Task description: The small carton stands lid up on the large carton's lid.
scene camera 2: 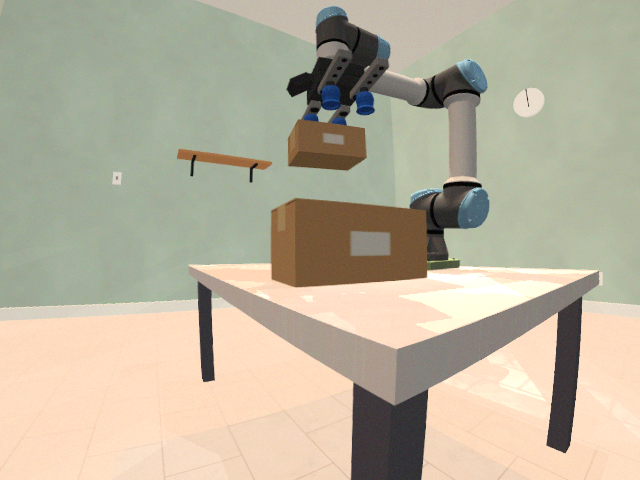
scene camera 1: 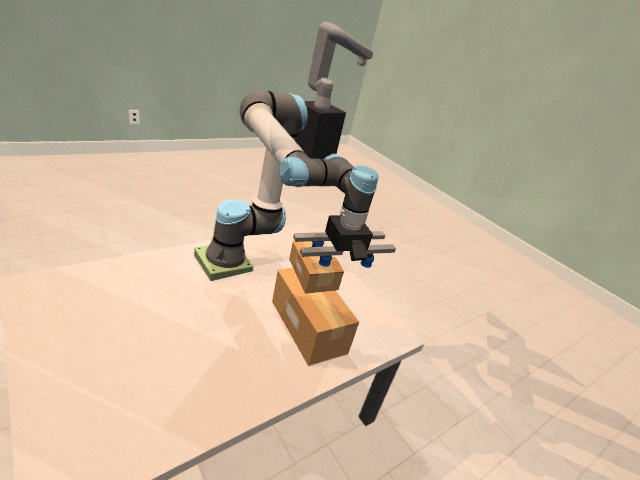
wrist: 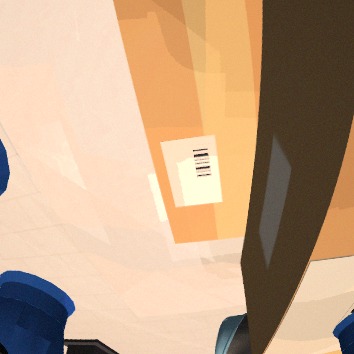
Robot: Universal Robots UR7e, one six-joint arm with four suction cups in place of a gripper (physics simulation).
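The small brown carton hangs lid up and about level under my gripper. Two of the blue suction cups sit on its lid; the other two stand out beyond its side, with no carton under them. The large carton stands lid up on the table. In scene camera 2 there is a clear gap between the small carton's underside and the large carton's lid. The long sides of the cartons look roughly parallel. In the wrist view the small carton's dark side hides part of the large carton's lid.
The table carries the cartons and the arm's green base plate. A black pedestal with a grey arm stands behind the robot. A wooden shelf hangs on the wall.
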